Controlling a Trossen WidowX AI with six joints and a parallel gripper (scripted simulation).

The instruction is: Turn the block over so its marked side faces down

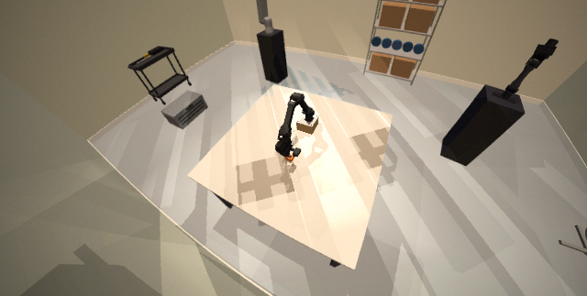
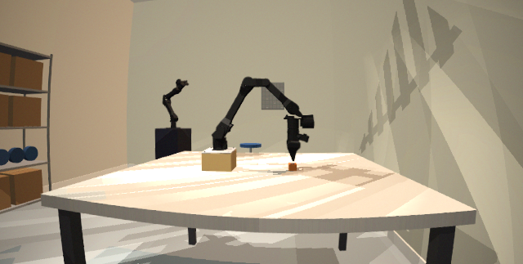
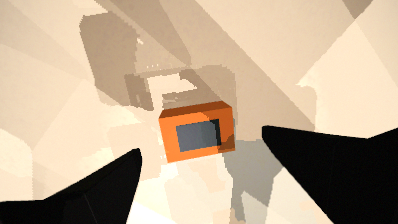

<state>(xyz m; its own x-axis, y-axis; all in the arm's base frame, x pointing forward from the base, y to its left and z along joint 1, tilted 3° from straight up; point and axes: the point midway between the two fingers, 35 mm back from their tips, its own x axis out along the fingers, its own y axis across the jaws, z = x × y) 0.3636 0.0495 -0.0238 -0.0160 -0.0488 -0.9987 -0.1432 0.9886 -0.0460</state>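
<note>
The block lies 3 cm below my gripper tip.
</note>
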